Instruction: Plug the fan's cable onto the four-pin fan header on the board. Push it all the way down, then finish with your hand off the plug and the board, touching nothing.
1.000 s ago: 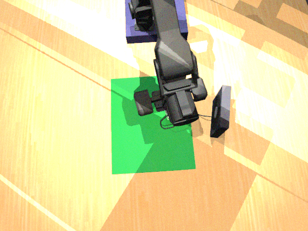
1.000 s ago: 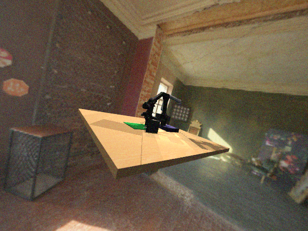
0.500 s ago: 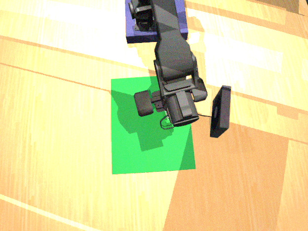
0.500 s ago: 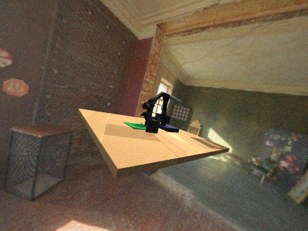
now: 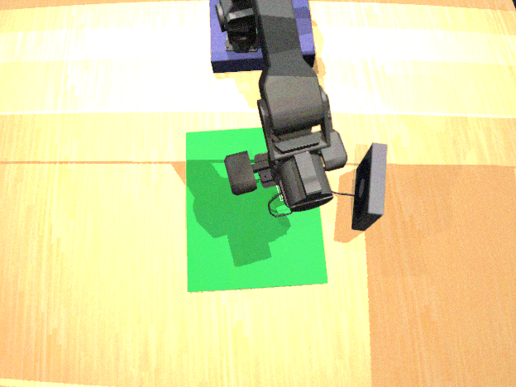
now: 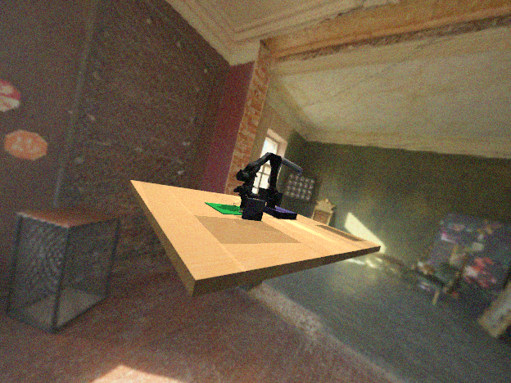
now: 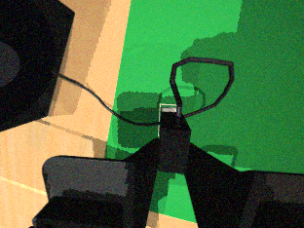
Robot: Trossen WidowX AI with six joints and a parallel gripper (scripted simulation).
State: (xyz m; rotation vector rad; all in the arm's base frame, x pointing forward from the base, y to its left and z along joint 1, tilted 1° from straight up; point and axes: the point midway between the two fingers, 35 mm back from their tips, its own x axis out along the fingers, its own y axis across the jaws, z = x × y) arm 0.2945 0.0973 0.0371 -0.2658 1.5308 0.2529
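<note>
The dark plug is 10 mm ahead of my gripper tip and 10 mm above it. Also, from my gripper tip: black fan 130 mm to the left, 20 mm above, 10 mm ahead; then white four-pin header 40 mm below, 10 mm ahead; then green board 50 mm to the right, 50 mm below, 40 mm ahead.
</note>
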